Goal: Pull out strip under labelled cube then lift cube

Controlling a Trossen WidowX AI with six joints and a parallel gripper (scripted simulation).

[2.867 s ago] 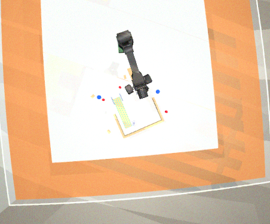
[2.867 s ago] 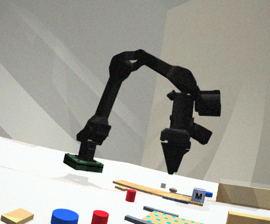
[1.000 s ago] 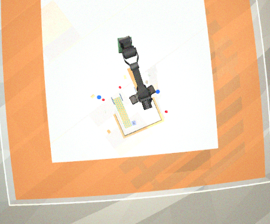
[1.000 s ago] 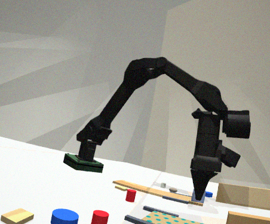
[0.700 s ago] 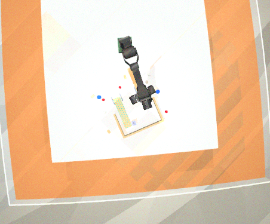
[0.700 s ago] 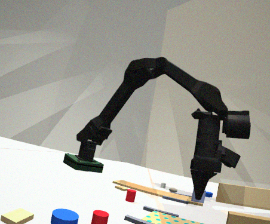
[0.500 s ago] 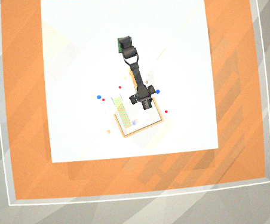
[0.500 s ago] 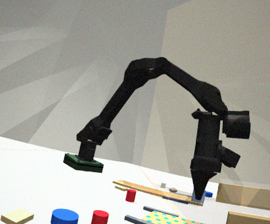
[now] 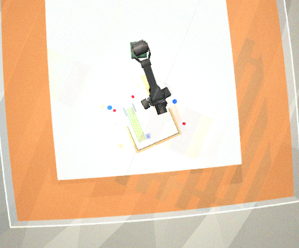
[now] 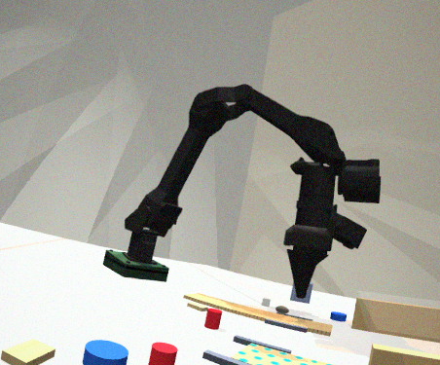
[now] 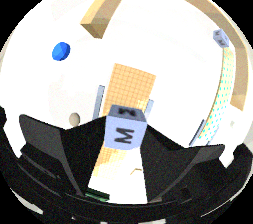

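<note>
Right now my gripper tip is 6 cm past the tan gridded strip, 3 cm to the left of it and 4 cm above it.
</note>
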